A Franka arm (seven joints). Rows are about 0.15 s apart.
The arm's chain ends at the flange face. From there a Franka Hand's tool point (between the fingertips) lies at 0.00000 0.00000 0.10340 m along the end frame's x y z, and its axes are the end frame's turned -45 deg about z.
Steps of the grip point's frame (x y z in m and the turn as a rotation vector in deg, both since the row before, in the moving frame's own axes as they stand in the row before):
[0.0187 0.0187 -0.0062 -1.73 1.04 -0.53]
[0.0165 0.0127 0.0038 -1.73 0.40 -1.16]
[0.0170 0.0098 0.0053 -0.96 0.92 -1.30]
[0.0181 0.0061 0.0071 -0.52 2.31 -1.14]
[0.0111 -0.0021 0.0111 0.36 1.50 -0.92]
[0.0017 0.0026 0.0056 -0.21 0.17 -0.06]
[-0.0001 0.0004 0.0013 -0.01 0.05 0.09]
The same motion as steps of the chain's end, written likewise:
[0.0229 -0.0009 -0.0061 -0.49 1.96 -0.53]
[0.0179 -0.0044 0.0038 -0.94 1.51 -1.16]
[0.0166 -0.0051 0.0053 -0.03 1.33 -1.30]
[0.0135 -0.0062 0.0072 1.27 2.00 -1.14]
[0.0049 -0.0069 0.0111 1.32 0.81 -0.92]
[0.0026 0.0006 0.0056 -0.03 0.27 -0.06]
[0.0001 0.0004 0.0013 0.03 0.04 0.09]

